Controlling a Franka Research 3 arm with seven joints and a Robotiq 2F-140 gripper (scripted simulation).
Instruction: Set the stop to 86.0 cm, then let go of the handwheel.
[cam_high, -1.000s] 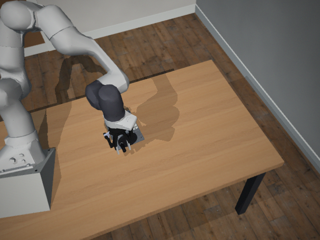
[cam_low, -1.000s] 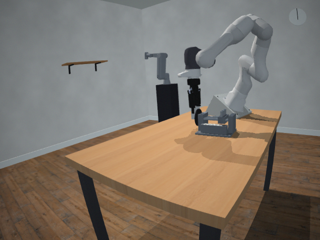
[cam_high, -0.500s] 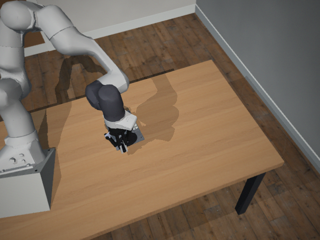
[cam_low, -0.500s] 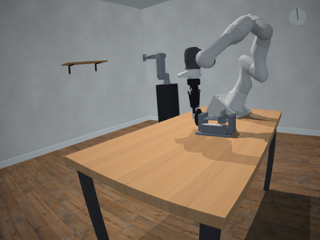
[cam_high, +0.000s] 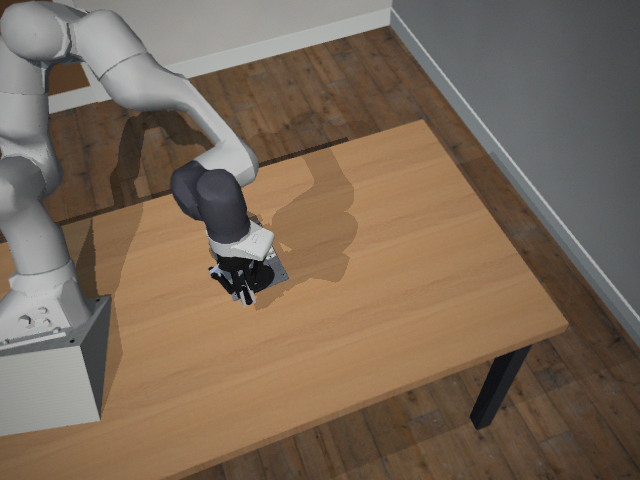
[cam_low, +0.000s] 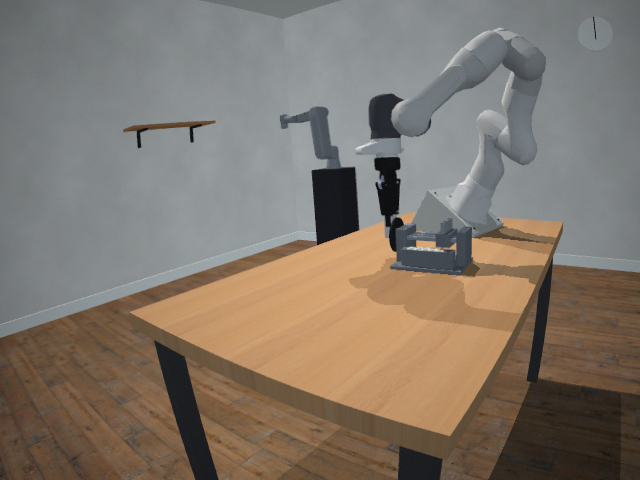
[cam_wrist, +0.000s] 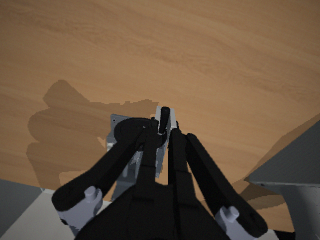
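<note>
Right now my hand is 1 cm short of the black handwheel, 2 cm to the right of it and 2 cm above it. The rest, counted from my hand: sliding stop block (5 cm ahead, 18 cm to the left).
</note>
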